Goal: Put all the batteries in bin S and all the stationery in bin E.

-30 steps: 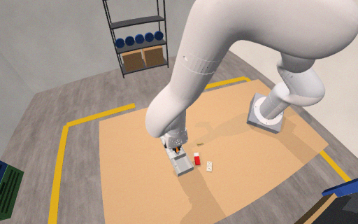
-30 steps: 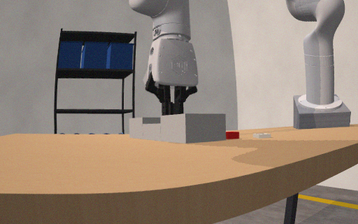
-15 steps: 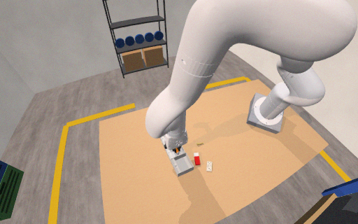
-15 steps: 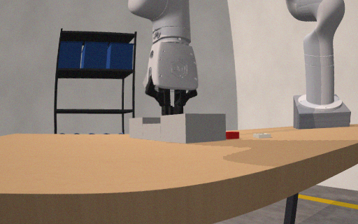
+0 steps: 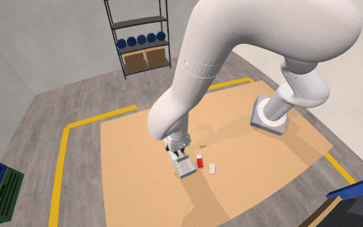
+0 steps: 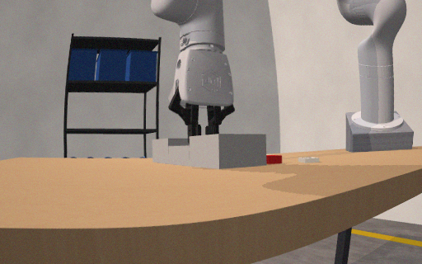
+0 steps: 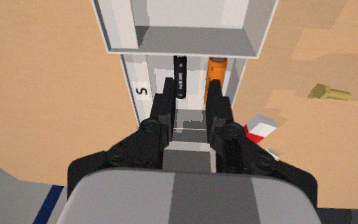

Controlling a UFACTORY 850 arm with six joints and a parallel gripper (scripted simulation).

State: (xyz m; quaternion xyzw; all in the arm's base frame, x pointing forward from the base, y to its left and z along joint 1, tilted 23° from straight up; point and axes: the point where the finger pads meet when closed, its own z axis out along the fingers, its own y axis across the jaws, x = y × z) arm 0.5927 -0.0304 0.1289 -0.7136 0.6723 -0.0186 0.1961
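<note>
Now: hand 20 mm above the bin and 10 mm short of it. Round my hand: black battery (40 mm below, 10 mm ahead); then eraser (90 mm behind, 70 mm to the left, 40 mm below); then orange battery (30 mm below, 20 mm behind).
</note>
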